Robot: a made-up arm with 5 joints.
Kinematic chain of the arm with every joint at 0, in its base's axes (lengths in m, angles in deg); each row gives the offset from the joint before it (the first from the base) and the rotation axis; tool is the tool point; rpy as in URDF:
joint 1: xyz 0.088 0 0.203 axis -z
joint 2: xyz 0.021 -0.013 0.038 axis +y
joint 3: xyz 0.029 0 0.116 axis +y
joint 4: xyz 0.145 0 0.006 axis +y
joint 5: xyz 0.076 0.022 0 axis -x
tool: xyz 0 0 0 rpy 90 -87.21 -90
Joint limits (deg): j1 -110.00..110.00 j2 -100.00..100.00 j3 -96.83..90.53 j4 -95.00..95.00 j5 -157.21..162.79
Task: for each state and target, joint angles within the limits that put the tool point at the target. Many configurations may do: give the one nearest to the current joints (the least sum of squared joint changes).
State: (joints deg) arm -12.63 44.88 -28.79 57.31 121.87
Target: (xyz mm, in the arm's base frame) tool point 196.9 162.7 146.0
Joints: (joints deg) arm -53.57 43.72 -1.51 77.78 121.87
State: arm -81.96 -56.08 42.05 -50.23 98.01
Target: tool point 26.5 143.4 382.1
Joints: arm -109.91 -48.22 53.76 -46.91 98.01
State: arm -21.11 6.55 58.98 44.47 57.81
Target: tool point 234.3 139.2 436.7
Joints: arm -41.02 -24.86 -1.07 18.77 57.81
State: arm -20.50 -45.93 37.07 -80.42 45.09
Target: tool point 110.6 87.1 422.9
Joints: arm -69.71 -53.03 50.27 -87.83 45.09
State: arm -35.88 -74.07 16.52 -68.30 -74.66
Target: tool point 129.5 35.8 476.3
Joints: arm -31.33 -59.79 30.57 -64.47 -74.66
